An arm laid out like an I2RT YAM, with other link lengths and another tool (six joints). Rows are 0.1 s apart.
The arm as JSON. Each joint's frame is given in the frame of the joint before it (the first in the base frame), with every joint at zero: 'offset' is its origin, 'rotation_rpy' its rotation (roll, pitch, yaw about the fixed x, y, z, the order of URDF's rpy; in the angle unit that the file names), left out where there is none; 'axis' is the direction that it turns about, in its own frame. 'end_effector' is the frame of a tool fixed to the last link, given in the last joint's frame.
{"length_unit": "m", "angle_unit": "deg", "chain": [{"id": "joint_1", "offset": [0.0, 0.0, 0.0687], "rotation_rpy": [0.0, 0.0, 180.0], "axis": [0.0, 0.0, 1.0]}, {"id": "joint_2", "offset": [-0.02, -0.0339, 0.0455], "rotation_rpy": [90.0, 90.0, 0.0], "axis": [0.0, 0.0, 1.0]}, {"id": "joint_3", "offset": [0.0, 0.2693, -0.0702], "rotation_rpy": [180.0, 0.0, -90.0], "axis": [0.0, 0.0, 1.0]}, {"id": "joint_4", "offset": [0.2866, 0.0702, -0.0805], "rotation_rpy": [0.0, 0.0, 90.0], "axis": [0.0, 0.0, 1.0]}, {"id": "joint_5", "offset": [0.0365, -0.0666, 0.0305], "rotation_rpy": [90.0, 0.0, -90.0], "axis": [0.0, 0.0, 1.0]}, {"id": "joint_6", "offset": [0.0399, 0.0, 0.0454], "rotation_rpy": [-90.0, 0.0, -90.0], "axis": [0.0, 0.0, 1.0]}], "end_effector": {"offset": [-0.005, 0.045, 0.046], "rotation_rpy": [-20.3, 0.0, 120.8]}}
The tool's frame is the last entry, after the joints.
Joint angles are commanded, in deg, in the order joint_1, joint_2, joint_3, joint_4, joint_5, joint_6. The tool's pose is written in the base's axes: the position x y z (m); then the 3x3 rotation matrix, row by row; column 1 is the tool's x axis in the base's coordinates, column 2 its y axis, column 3 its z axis. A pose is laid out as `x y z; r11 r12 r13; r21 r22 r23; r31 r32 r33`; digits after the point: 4 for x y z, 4 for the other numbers.
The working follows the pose.
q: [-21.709, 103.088, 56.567, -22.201, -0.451, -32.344]
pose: 0.3973 -0.1214 0.0864; 0.8753 -0.4404 0.1997; -0.3195 -0.8367 -0.4448; 0.3630 0.3256 -0.8731
Where each joint sits with the arm in this pose, in the base's axes (m; each line is computed from the numbers above, not from the rounded line before):
joint_1: 0.0000 0.0000 0.0687
joint_2: 0.0311 0.0241 0.1142
joint_3: 0.0618 -0.0637 0.3765
joint_4: 0.3221 -0.0807 0.2168
joint_5: 0.3649 -0.1305 0.1680
joint_6: 0.3392 -0.1199 0.1144
the tool: 0.3973 -0.1214 0.0864

